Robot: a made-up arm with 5 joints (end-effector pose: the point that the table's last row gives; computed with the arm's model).
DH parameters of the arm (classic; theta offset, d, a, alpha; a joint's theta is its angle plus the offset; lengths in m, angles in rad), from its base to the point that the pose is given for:
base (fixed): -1.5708 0.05 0 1.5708
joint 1: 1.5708 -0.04 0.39 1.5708
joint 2: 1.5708 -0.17 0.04 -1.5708
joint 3: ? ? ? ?
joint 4: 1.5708 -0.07 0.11 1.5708
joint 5: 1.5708 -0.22 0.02 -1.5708
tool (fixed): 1.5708 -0.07 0 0
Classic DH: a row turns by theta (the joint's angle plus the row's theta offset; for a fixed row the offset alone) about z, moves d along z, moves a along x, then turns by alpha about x.
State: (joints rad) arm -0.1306 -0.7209 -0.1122 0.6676 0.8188
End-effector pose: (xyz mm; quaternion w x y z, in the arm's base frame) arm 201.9 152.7 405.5 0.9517 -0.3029 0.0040 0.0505
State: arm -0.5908 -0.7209 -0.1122 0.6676 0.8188
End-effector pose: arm 201.9 -21.0 436.3 0.9957 -0.0779 -0.0077 0.0501
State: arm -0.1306 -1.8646 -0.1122 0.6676 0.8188
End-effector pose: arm 54.8 167.6 292.7 0.7946 -0.2279 0.4926 0.2721
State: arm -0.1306 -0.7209 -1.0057 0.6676 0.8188
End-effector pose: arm 129.7 288.4 487.3 0.9286 -0.0052 -0.1485 0.3401
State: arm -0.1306 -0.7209 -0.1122 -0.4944 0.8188
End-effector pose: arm -67.2 151.0 302.4 0.7738 -0.2706 0.4815 0.3101
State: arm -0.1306 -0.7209 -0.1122 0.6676 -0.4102
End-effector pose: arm 193.5 233.0 382.4 0.9522 0.3012 0.0323 0.0390
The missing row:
joint 3: 0 -0.04 0.06 1.5708
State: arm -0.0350 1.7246 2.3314 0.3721 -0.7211
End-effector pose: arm 100.2 -61.1 335.4 0.0295 -0.6072 0.5627 0.5602
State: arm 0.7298 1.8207 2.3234 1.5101 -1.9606
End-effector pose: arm -212.0 259.4 291.3 0.1126 -0.0942 0.9721 -0.1832
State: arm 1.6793 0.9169 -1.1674 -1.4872 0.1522
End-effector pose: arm 95.6 144.4 48.5 0.0801 -0.9482 0.3069 -0.0188
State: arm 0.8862 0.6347 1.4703 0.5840 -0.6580
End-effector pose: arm 95.6 320.8 364.3 0.6062 -0.0524 -0.7719 -0.1842
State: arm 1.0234 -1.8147 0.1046 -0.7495 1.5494
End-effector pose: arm -131.3 456.9 134.6 0.0543 -0.2803 0.9361 0.2054
